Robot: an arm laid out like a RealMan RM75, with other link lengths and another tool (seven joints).
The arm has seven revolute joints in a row. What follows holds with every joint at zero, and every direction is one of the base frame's. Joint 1 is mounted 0.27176 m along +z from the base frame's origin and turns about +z. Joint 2 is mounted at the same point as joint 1 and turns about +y. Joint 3 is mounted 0.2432 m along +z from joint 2 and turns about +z. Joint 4 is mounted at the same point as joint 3 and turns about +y. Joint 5 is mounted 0.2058 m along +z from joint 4 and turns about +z. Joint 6 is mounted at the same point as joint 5 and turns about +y. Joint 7 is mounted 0.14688 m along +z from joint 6 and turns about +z. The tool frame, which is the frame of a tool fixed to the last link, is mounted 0.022 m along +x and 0.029 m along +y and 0.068 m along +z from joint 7; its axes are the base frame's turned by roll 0, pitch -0.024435 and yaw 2.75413 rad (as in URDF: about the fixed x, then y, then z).
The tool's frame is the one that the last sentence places.
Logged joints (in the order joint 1, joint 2, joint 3, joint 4, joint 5, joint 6, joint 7), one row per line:
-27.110, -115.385, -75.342, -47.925, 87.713, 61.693, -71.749
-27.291, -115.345, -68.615, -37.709, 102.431, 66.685, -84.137
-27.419, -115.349, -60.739, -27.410, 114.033, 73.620, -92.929
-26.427, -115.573, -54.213, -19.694, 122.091, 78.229, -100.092
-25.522, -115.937, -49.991, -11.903, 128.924, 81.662, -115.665
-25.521, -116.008, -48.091, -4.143, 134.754, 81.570, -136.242
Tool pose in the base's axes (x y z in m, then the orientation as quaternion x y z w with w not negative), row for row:
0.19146, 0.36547, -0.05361, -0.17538, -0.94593, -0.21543, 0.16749
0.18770, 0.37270, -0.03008, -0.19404, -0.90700, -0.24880, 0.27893
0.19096, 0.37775, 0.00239, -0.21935, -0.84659, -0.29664, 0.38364
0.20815, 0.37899, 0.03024, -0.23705, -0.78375, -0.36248, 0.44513
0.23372, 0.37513, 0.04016, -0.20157, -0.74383, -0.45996, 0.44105
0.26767, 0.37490, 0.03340, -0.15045, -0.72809, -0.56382, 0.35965
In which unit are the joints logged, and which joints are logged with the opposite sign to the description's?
The joints are logged in degrees. Opposite sign: joint 1, joint 2.
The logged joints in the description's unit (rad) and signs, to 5 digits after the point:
0.47316, 2.01385, -1.31497, -0.83645, 1.53088, 1.07675, -1.25226
0.47632, 2.01315, -1.19756, -0.65815, 1.78776, 1.16387, -1.46847
0.47855, 2.01322, -1.06010, -0.47839, 1.99025, 1.28491, -1.62192
0.46124, 2.01713, -0.94620, -0.34373, 2.13089, 1.36535, -1.74693
0.44544, 2.02348, -0.87251, -0.20775, 2.25015, 1.42527, -2.01874
0.44543, 2.02472, -0.83935, -0.07231, 2.35190, 1.42367, -2.37787

